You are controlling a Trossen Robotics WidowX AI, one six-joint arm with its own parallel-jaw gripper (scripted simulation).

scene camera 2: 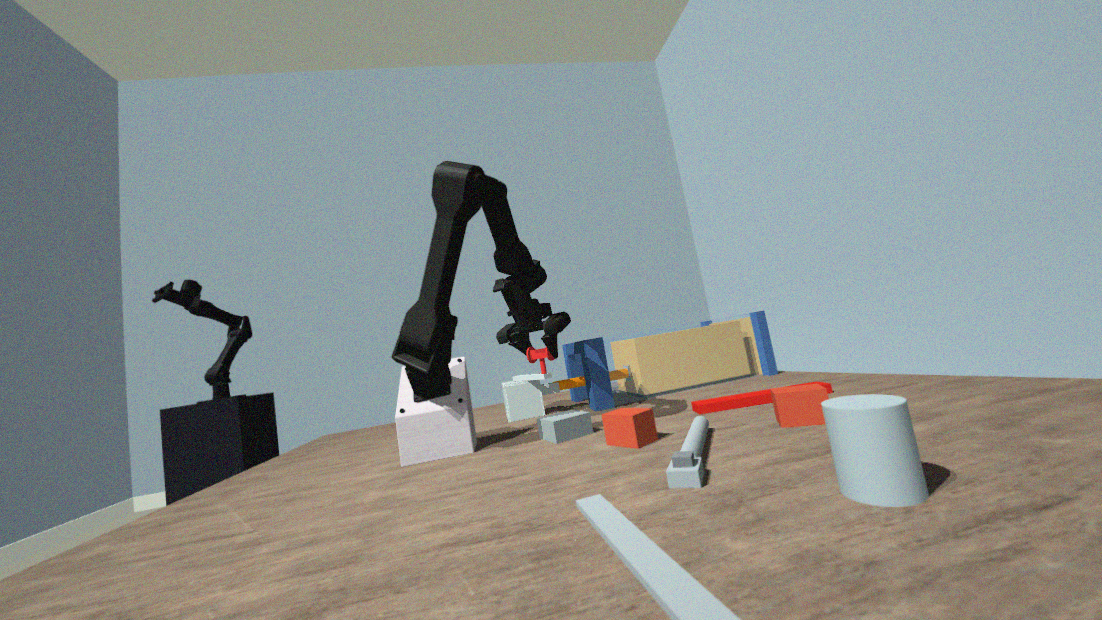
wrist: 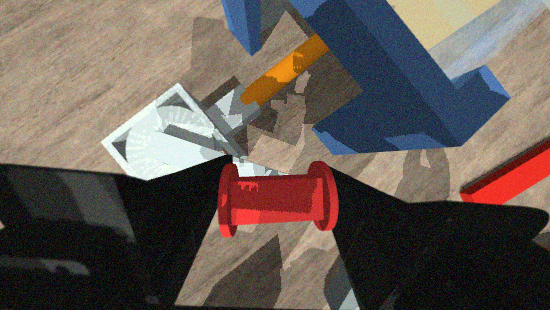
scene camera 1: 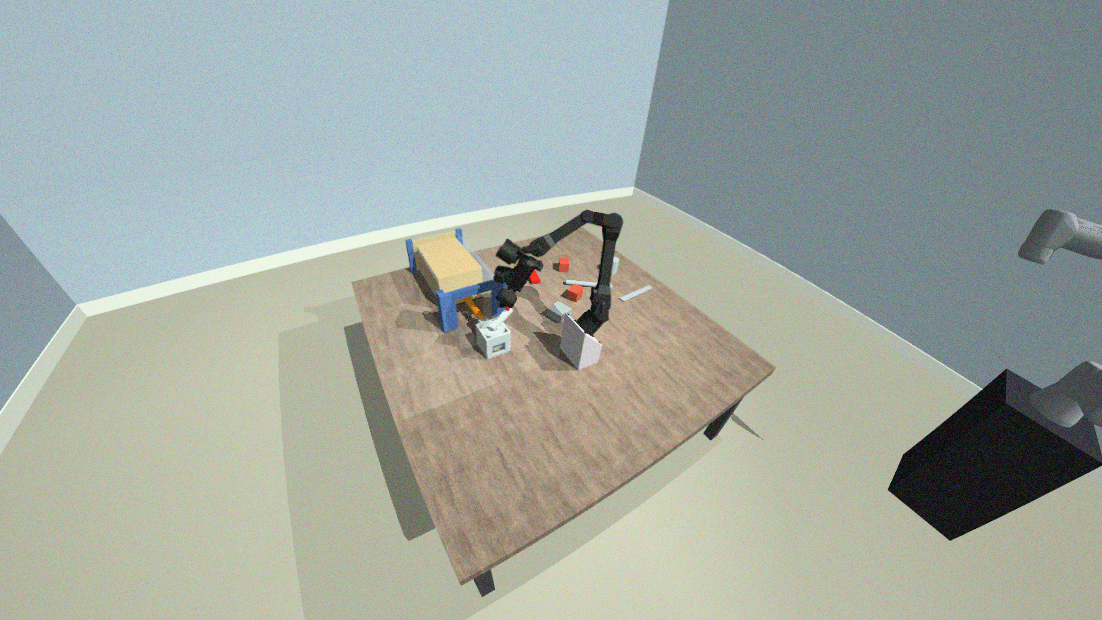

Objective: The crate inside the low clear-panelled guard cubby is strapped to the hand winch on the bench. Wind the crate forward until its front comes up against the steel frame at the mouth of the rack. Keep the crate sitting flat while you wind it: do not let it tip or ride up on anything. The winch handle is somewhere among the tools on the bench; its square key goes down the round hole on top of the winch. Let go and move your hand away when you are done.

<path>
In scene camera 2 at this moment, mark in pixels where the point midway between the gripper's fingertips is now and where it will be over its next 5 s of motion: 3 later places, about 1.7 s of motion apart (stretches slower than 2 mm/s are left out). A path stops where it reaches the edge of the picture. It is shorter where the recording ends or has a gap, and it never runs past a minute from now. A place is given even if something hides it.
My gripper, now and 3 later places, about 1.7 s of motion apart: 546, 359; 538, 335; 532, 333; 537, 360
</path>
